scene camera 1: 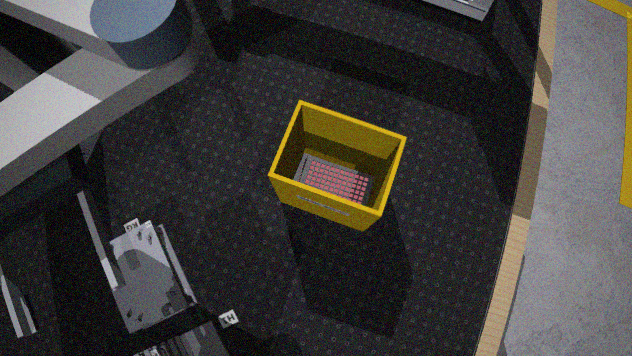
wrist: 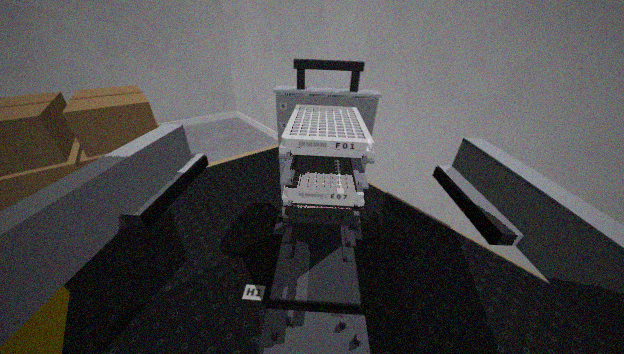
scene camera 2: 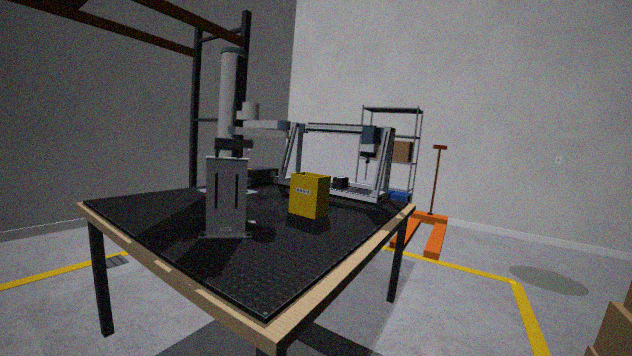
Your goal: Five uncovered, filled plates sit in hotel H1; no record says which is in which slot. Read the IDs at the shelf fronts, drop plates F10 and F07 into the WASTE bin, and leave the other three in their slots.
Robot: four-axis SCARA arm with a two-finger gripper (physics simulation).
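Places are measured from the arm's base along level axes (x ahead, y left, z up), in metres.
Pixels of known places: gripper, fingertip midpoint: (scene camera 1: 71, 312) (wrist: 320, 150) (scene camera 2: 232, 151).
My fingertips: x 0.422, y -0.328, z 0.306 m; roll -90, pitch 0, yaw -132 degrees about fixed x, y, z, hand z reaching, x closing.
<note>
For each thing: its middle in the pictures, then the offset to it from my fingertips.
- Hotel H1 at the middle of its body: (wrist: 322, 179) (scene camera 2: 227, 189) dz -0.133, dx +0.128, dy -0.129 m
- white plate at the middle of its body: (wrist: 326, 125) dz -0.035, dx +0.099, dy -0.101 m
- shadowed plate at the middle of its body: (wrist: 322, 186) dz -0.119, dx +0.099, dy -0.101 m
- yellow WASTE bin at the middle of its body: (scene camera 1: 335, 173) (scene camera 2: 309, 194) dz -0.194, dx +0.224, dy +0.301 m
- H1 tag at the middle of its body: (wrist: 254, 292) (scene camera 1: 228, 319) dz -0.293, dx +0.125, dy +0.009 m
Hotel H1 (scene camera 2: 227, 200) (wrist: 371, 111) stands on the table. In the wrist view, a white plate (wrist: 327, 125) marked F01 sits at the top, with an unfilled shelf level below it. Under that sits a plate (wrist: 324, 196) whose ID looks like E07; its first letter is hard to tell from F. A shadowed plate (wrist: 322, 215) lies close beneath, its ID unreadable. Lower shelf levels show no plate. My gripper (wrist: 320, 150) (scene camera 2: 233, 151) is open and empty, its fingers wide apart in front of the hotel. The yellow WASTE bin (scene camera 1: 360, 220) (scene camera 2: 302, 202) holds a plate (scene camera 1: 335, 182) with pink wells.
A grey stand (scene camera 1: 145, 285) with an RG tag is at the lower left in scene camera 1. The H1 tag (scene camera 1: 228, 318) (wrist: 253, 292) lies beside the hotel. A gantry machine (scene camera 2: 332, 128) stands behind the bin. The arm (scene camera 2: 265, 125) reaches above the table.
</note>
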